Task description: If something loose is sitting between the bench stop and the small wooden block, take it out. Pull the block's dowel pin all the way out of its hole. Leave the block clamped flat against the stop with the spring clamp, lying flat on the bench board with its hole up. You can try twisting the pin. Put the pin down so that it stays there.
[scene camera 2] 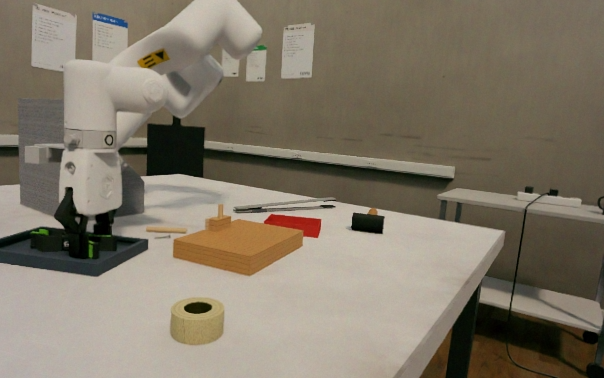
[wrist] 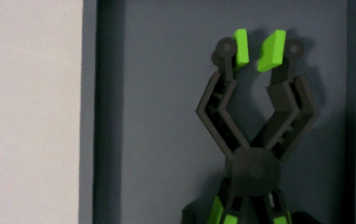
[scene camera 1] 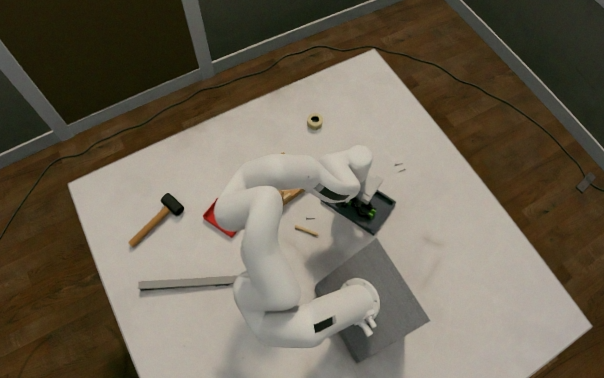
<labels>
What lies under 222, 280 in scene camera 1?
A steel ruler.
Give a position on a red tray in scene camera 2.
311, 226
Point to a tape roll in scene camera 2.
At 191, 328
</labels>
